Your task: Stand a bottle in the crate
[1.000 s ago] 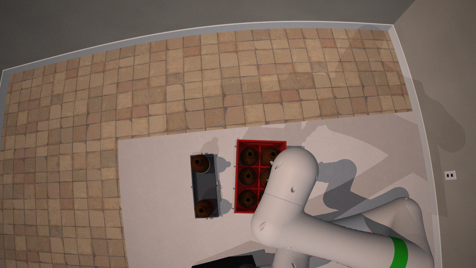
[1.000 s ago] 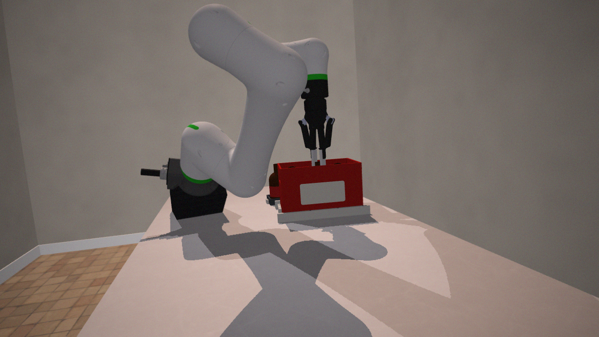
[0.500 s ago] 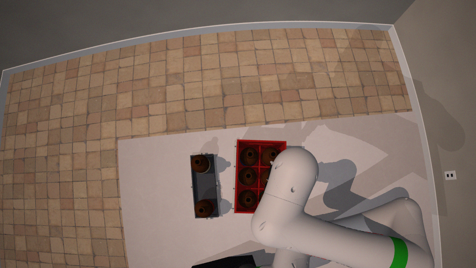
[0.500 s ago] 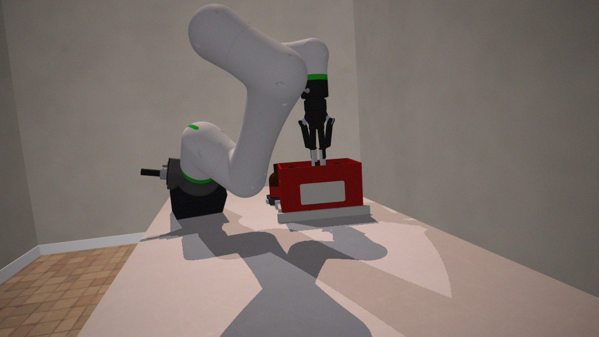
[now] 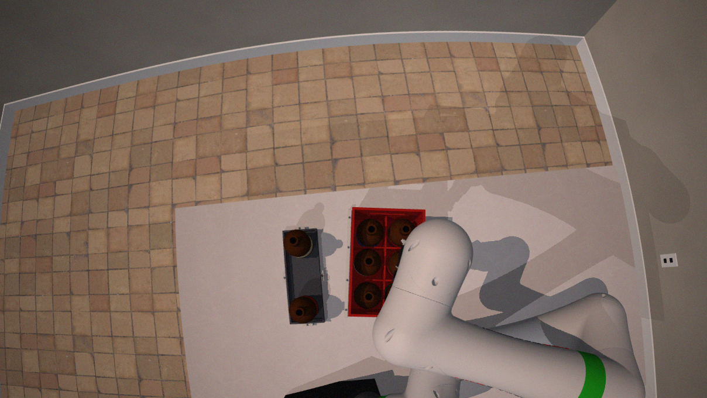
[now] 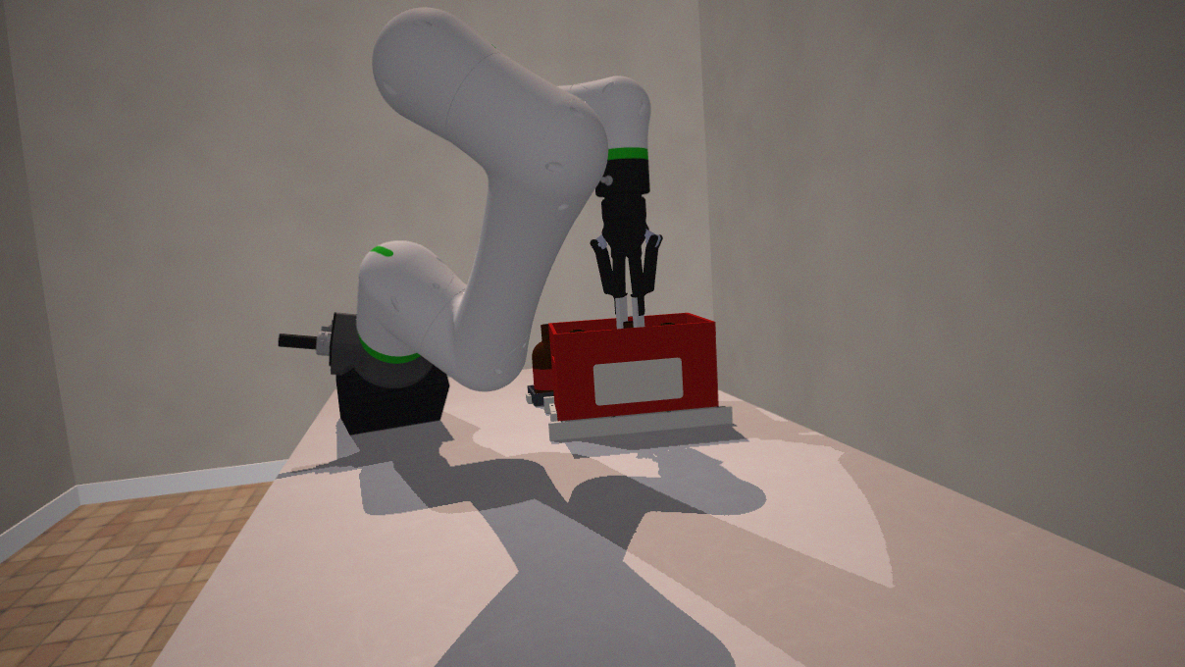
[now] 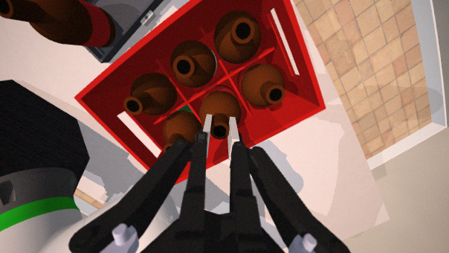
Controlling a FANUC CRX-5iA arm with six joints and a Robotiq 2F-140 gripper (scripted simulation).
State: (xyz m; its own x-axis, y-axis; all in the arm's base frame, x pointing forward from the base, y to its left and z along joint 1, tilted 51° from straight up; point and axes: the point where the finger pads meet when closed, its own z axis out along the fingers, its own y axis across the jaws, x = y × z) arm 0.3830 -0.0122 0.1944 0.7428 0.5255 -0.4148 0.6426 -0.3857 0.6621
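Now: hand 11 cm above the red crate, 4 cm to the right of it and 1 cm short of it. The rest, counted from my hand: dark grey tray: 27 cm to the left, 18 cm below, 1 cm ahead.
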